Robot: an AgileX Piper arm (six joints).
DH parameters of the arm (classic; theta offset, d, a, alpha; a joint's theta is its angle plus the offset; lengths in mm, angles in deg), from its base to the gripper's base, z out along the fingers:
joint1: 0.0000 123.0 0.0 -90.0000
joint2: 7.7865 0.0 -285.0 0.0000
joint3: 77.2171 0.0 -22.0 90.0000
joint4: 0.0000 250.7 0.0 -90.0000
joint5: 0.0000 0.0 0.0 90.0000
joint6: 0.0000 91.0 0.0 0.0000
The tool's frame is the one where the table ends.
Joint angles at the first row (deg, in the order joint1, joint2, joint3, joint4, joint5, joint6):
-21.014 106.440 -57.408 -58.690 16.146 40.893
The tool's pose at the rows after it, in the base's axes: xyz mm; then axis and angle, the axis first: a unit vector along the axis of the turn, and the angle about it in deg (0 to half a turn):
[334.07, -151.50, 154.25, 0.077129, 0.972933, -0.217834, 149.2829]
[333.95, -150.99, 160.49, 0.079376, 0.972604, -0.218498, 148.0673]
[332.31, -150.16, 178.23, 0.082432, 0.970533, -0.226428, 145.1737]
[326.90, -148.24, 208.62, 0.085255, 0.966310, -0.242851, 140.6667]
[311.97, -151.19, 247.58, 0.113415, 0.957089, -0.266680, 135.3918]
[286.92, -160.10, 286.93, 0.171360, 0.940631, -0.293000, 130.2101]
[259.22, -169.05, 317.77, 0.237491, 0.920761, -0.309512, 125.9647]
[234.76, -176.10, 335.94, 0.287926, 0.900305, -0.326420, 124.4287]
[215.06, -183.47, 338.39, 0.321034, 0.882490, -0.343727, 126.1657]
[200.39, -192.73, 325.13, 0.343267, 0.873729, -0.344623, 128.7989]
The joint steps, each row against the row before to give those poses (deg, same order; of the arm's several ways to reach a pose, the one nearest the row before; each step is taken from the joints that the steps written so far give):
0.000 0.000 0.000 -0.043 0.000 0.183
0.001 -0.963 0.001 -0.001 -0.330 0.255
0.000 -2.742 -0.002 -0.677 -0.255 0.739
-0.001 -4.787 0.000 -0.667 -0.002 0.340
-1.168 -6.387 0.002 -0.002 0.802 0.972
-2.839 -6.827 -0.001 0.608 1.254 2.003
-3.633 -5.819 0.000 2.641 0.785 0.871
-3.299 -4.083 0.221 2.344 1.473 -0.302
-2.959 -2.174 1.169 0.605 1.984 -0.273
-3.538 -0.446 2.755 0.477 -0.736 -0.121

